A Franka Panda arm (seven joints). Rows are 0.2 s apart.
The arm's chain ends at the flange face. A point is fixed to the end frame.
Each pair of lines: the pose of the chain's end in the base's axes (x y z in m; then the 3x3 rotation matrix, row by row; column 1 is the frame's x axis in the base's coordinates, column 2 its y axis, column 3 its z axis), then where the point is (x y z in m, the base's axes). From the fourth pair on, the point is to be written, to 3 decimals.
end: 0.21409 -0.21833 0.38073; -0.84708 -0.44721 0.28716; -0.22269 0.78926 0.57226; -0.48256 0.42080 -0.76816
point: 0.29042 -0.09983 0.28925
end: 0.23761 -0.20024 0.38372; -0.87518 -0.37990 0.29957; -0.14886 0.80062 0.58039; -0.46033 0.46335 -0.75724
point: 0.31865 -0.08366 0.29384
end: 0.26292 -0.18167 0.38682; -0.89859 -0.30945 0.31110; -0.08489 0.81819 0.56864; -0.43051 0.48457 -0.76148
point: 0.34837 -0.06961 0.29530
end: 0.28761 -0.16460 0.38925; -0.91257 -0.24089 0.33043; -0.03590 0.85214 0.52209; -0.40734 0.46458 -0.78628
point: 0.378 -0.062 0.292
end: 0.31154 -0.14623 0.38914; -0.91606 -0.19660 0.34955; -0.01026 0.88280 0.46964; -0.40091 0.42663 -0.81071
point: 0.406 -0.052 0.287
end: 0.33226 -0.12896 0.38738; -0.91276 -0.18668 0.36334; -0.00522 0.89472 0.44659; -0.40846 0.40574 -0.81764
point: 0.429 -0.039 0.284
